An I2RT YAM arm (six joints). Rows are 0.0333 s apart.
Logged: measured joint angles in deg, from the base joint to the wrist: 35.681, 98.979, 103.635, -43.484, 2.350, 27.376; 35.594, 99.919, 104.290, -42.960, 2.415, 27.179; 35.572, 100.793, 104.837, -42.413, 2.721, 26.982; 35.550, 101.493, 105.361, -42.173, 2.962, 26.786; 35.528, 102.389, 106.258, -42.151, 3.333, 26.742; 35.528, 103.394, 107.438, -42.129, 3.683, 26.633; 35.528, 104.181, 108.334, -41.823, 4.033, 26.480; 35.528, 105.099, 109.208, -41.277, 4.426, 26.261; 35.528, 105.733, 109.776, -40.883, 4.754, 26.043; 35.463, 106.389, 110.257, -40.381, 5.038, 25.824; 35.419, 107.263, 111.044, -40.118, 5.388, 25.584; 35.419, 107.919, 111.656, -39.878, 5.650, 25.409; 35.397, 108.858, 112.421, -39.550, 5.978, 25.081; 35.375, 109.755, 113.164, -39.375, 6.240, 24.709; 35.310, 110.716, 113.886, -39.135, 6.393, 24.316; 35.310, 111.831, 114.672, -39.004, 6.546, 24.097; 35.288, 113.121, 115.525, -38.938, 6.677, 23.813
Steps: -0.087, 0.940, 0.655, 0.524, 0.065, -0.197; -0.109, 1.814, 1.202, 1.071, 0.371, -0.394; -0.131, 2.514, 1.726, 1.311, 0.612, -0.590; -0.153, 3.410, 2.623, 1.333, 0.983, -0.634; -0.153, 4.415, 3.803, 1.355, 1.333, -0.743; -0.153, 5.202, 4.699, 1.661, 1.683, -0.896; -0.153, 6.120, 5.573, 2.207, 2.076, -1.115; -0.153, 6.754, 6.141, 2.601, 2.404, -1.333; -0.218, 7.410, 6.622, 3.103, 2.688, -1.552; -0.262, 8.284, 7.409, 3.366, 3.038, -1.792; -0.262, 8.940, 8.021, 3.606, 3.300, -1.967; -0.284, 9.879, 8.786, 3.934, 3.628, -2.295; -0.306, 10.776, 9.529, 4.109, 3.890, -2.667; -0.371, 11.737, 10.251, 4.349, 4.043, -3.060; -0.371, 12.852, 11.037, 4.480, 4.196, -3.279; -0.393, 14.142, 11.890, 4.546, 4.327, -3.563
